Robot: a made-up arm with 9 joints.
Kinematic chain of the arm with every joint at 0, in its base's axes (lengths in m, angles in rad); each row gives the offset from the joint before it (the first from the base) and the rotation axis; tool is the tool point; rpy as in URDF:
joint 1: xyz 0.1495 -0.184 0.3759 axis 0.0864 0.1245 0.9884
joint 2: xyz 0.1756 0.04 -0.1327 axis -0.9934 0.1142 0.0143
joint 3: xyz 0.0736 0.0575 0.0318 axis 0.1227 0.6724 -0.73
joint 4: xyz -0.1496 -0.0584 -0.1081 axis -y
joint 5: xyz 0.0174 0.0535 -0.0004 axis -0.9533 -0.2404 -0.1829
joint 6: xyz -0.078 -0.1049 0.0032 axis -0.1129 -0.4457 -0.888
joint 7: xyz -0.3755 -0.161 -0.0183 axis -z
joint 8: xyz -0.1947 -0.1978 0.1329 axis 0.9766 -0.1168 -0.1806
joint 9: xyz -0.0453 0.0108 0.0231 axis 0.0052 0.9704 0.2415
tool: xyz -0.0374 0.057 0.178 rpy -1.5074 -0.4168 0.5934
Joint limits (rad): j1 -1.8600..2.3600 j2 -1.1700..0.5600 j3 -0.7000..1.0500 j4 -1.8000..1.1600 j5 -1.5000..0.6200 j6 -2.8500..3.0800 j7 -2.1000..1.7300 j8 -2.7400..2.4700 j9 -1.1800..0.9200
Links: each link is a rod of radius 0.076 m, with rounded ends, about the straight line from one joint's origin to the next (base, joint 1, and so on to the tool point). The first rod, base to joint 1, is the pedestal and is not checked.
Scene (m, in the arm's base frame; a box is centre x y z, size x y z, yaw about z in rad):
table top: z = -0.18
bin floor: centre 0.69 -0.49 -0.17 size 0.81 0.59 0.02 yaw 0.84
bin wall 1: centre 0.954 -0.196 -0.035 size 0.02 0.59 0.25 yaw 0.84
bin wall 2: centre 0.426 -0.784 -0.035 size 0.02 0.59 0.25 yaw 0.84
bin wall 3: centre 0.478 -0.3 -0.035 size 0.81 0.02 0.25 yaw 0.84
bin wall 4: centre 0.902 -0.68 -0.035 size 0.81 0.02 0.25 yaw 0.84
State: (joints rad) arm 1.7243 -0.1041 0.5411 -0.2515 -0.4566 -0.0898 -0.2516 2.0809 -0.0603
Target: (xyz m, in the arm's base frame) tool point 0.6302 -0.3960 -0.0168
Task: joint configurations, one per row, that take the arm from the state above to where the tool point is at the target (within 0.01 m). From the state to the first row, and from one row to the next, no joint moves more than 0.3 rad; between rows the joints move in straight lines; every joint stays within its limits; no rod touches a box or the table.
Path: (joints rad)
1: 1.7735 -0.1091 0.5524 -0.2431 -0.4108 -0.1662 -0.4937 2.0593 0.0391
2: 1.8226 -0.1141 0.5637 -0.2346 -0.3649 -0.2427 -0.7359 2.0378 0.1386
3: 1.8718 -0.1192 0.5751 -0.2262 -0.3191 -0.3191 -0.9780 2.0162 0.2380

